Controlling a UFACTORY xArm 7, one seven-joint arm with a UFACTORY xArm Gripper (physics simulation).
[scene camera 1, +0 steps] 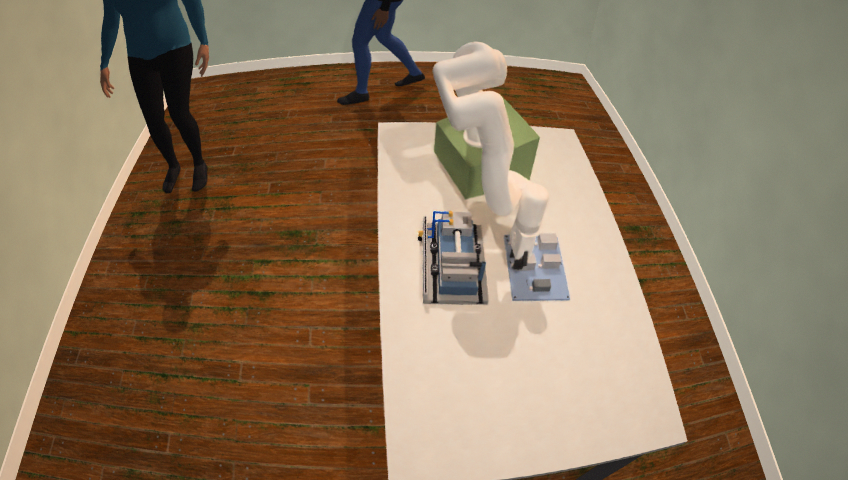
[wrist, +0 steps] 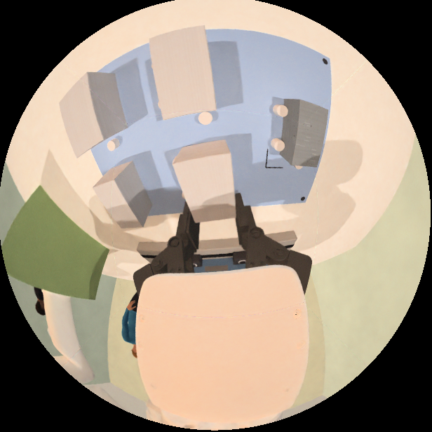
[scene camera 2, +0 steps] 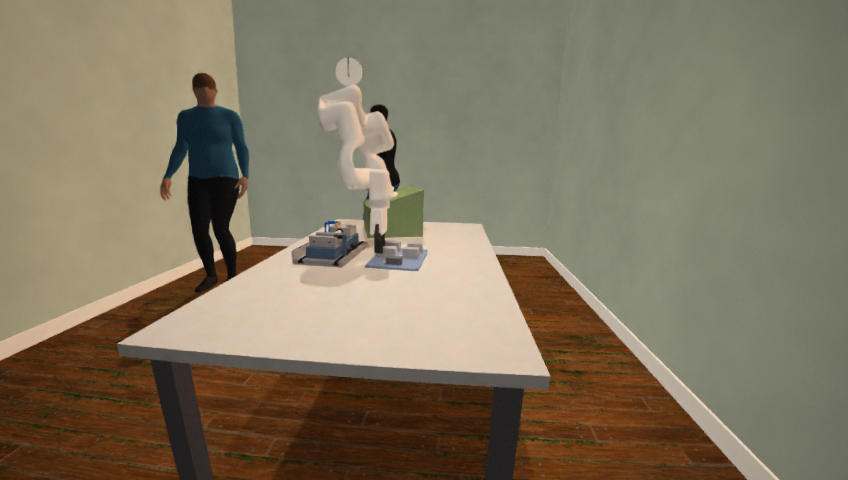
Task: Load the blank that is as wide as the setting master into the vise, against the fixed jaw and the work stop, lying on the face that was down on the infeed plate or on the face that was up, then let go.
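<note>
Light blank A stands on the blue infeed plate. My gripper is shut on it, one dark finger at each side of its near end in the wrist view. A dark grey block, apparently the setting master, sits against two pins. The vise stands beside the plate; blank A is not in it. How low the fingertips reach is hidden.
More light blanks stand on the plate: one far in the middle, one far left and one near left in the wrist view. The vise carries a blue rod frame with yellow knobs. The green base is behind.
</note>
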